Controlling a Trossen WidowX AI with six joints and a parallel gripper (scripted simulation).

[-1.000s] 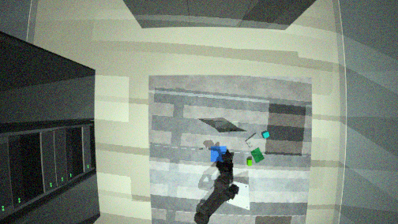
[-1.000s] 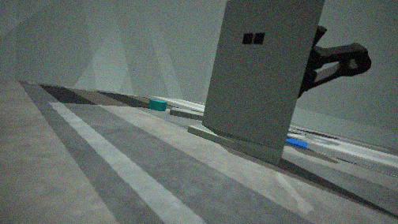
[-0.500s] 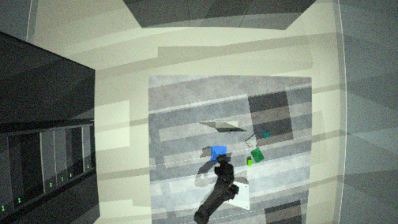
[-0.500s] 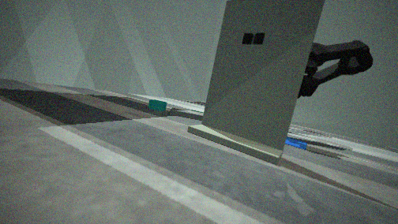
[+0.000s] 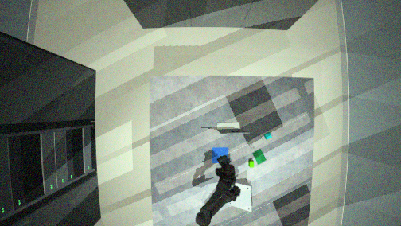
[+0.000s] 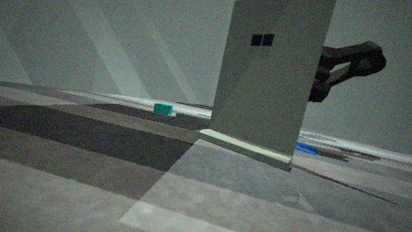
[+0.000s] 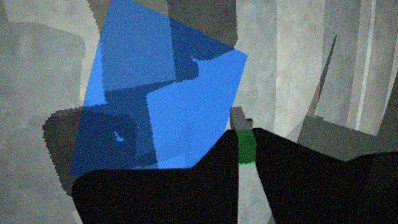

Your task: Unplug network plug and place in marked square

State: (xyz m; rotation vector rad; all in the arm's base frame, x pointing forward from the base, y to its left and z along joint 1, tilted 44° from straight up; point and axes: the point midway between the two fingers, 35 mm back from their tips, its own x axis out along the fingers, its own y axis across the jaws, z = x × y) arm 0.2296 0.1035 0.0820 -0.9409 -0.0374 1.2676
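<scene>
My gripper tip is 70 mm above the blue square and 10 mm past it. Also, from my gripper tip: upright panel 210 mm ahead, 50 mm to the right, 50 mm above; network plug right at my gripper tip; small lime block 240 mm to the right, 50 mm below, 50 mm behind.
</scene>
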